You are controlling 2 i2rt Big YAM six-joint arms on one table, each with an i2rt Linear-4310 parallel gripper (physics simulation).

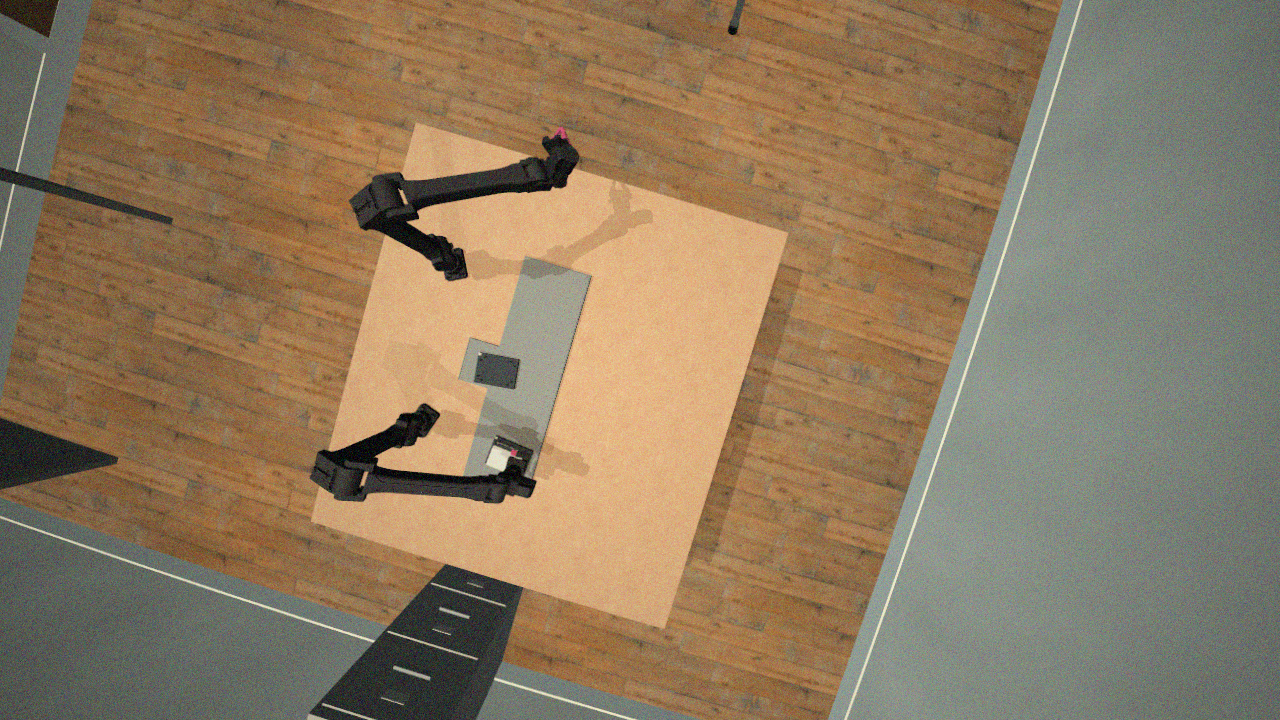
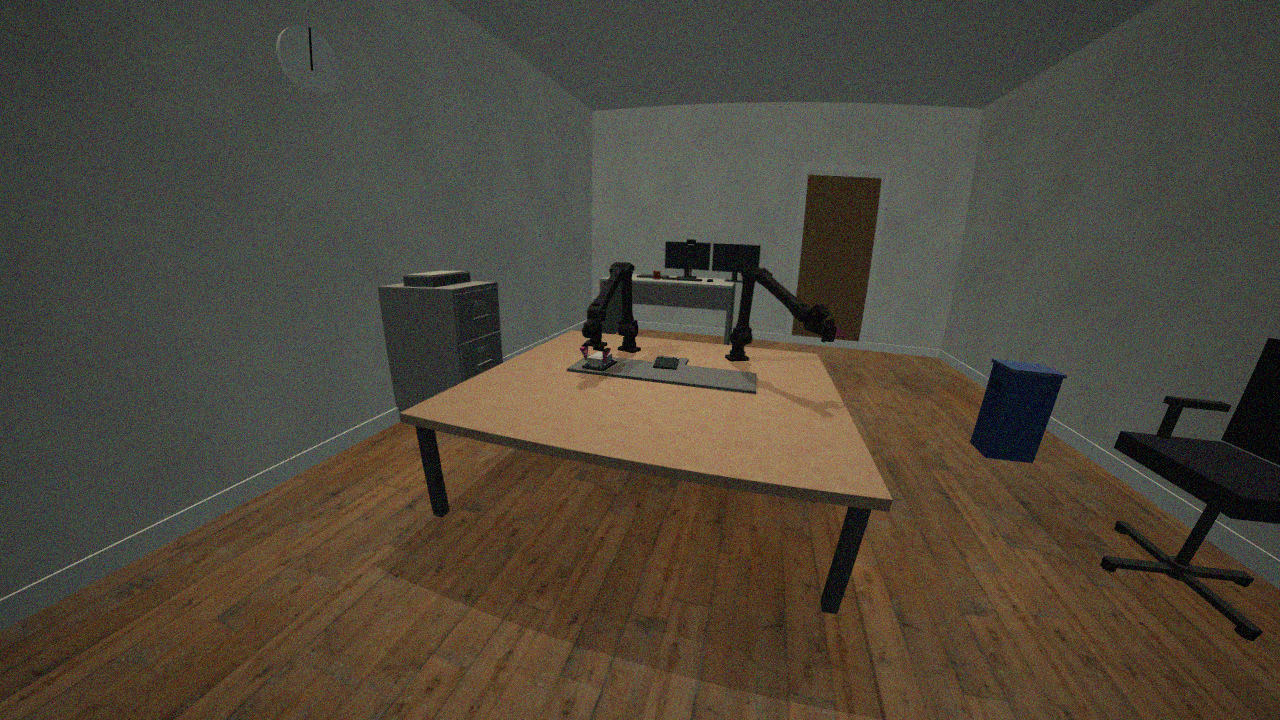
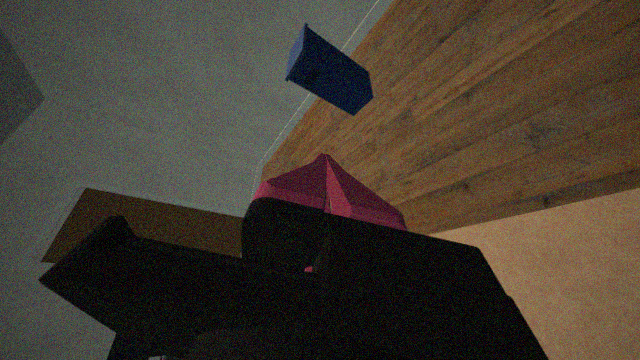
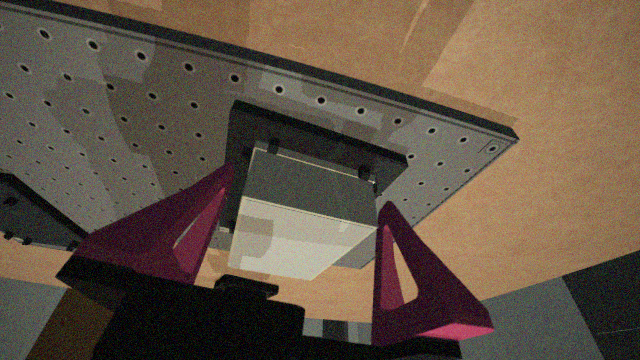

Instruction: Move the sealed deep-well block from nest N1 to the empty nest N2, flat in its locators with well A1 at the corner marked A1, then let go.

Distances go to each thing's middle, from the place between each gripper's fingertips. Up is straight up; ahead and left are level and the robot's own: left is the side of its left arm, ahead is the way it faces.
Scene:
Right now the deep-well block [image 4: 298, 214] is 117 cm to the right of my left hand, 22 cm below it and 2 cm behind it.
Right now the deep-well block is 6 cm behind my right hand and 1 cm to the left of it.

